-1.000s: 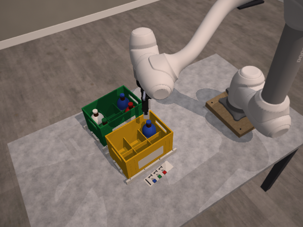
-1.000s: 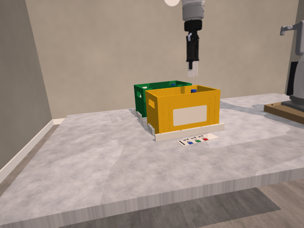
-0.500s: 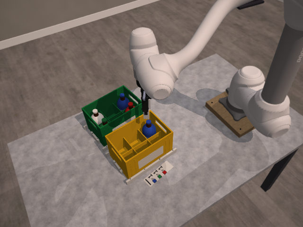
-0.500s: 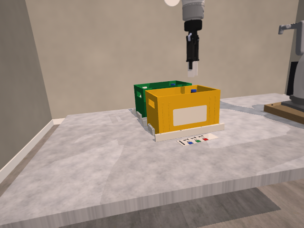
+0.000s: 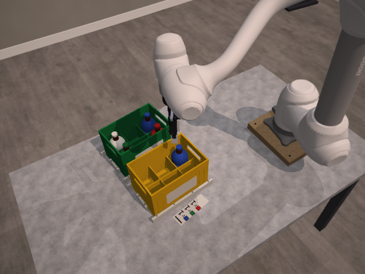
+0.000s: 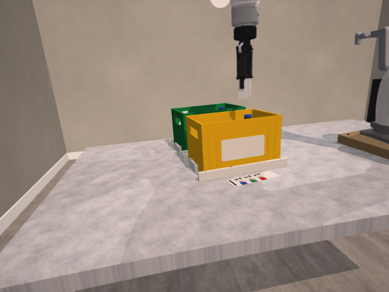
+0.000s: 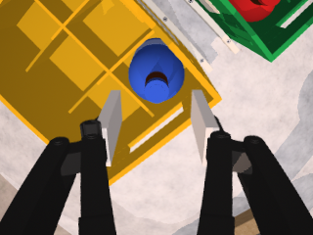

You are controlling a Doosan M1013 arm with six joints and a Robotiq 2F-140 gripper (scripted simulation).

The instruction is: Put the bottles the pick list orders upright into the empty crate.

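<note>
Now: hand 190 mm short of the green bottle, 170 mm above it and 100 mm to the left of it. Round my hand: yellow crate (170 mm below, 70 mm to the left, 70 mm ahead); then blue bottle (170 mm below, 10 mm to the left, 10 mm behind); then red-capped bottle (170 mm below, 150 mm to the right, 30 mm ahead).
</note>
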